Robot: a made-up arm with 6 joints.
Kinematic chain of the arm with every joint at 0, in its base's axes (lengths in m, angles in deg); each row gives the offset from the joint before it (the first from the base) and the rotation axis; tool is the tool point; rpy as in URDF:
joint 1: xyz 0 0 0.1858 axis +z
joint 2: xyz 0 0 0 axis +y
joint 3: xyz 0.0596 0 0.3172 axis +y
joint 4: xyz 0.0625 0 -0.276 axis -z
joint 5: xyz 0 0 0 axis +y
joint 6: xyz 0.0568 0 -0.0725 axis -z
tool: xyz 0 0 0 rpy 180 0 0
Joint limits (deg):
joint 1: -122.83..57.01
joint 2: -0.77..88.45
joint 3: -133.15..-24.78
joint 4: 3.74..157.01
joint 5: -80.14..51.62
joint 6: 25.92..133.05
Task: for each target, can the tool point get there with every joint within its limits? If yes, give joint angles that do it. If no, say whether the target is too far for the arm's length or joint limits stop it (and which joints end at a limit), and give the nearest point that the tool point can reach.
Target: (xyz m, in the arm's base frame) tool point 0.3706 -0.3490 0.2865
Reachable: yes | joints -37.84 28.02 -88.72 133.03 -7.79 117.52
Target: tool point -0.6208 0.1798 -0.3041
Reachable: no: too far | nearest point -0.1987 -0.1446 -0.1600 | short by 0.551 m
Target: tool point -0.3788 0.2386 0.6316
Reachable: no: joint limits stop it (at a limit: joint 1, joint 2, joint 3) | nearest point -0.1626 -0.1012 0.7204 | short by 0.412 m
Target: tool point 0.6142 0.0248 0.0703
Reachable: yes | joints 6.04 68.65 -104.97 28.94 -25.59 65.99
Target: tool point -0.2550 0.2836 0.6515
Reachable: no: joint limits stop it (at a limit: joint 1, joint 2, joint 4, joint 5) | nearest point 0.0768 0.1085 0.7657 | short by 0.392 m
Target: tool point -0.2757 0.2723 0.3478
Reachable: no: joint limits stop it (at a limit: joint 1, joint 2, joint 3) | nearest point -0.1532 -0.1070 0.2940 | short by 0.402 m
